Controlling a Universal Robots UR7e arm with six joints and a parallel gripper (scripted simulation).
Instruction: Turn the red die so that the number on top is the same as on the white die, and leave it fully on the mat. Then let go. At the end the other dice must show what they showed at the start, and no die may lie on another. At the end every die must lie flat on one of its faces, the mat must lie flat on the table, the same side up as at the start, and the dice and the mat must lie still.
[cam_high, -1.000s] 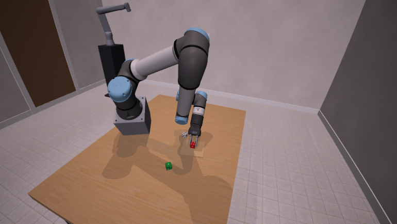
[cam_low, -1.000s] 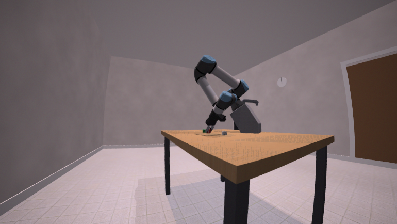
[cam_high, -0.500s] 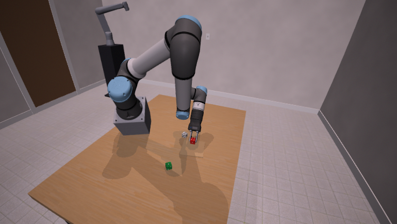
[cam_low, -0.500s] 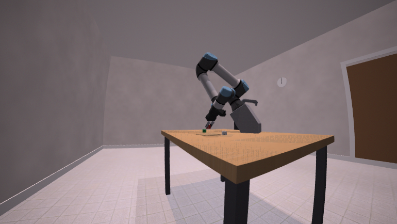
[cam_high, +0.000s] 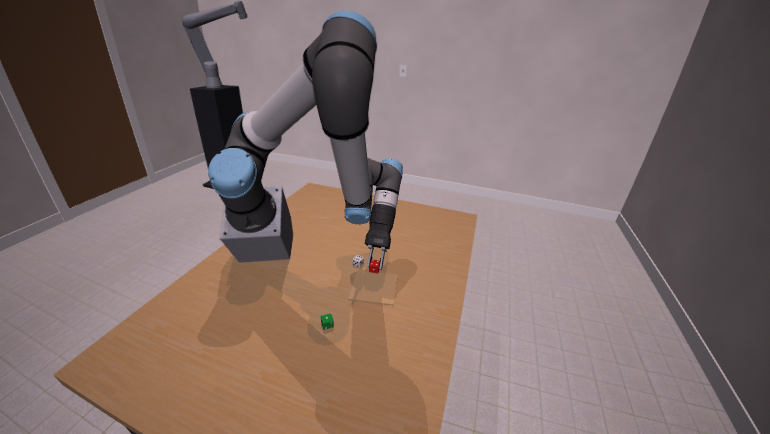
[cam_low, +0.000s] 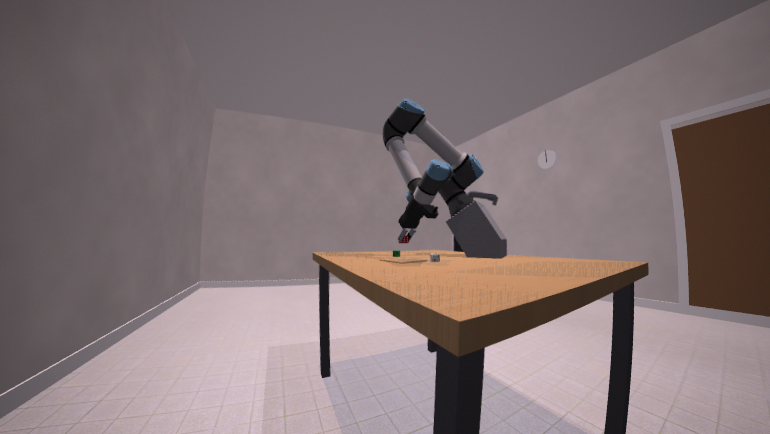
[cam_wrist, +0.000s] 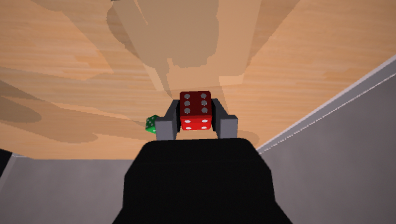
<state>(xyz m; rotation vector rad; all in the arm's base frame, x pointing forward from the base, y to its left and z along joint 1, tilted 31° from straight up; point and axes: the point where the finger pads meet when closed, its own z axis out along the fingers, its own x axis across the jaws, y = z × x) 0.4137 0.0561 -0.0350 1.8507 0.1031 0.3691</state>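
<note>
Now: the red die 10 mm to the right of my hand and 10 mm below it. The rest, counted from my hand: white die: 90 mm behind, 80 mm to the left, 80 mm below; green die: 60 mm behind, 200 mm to the right, 80 mm below; tan mat: 10 mm to the right, 90 mm below.
</note>
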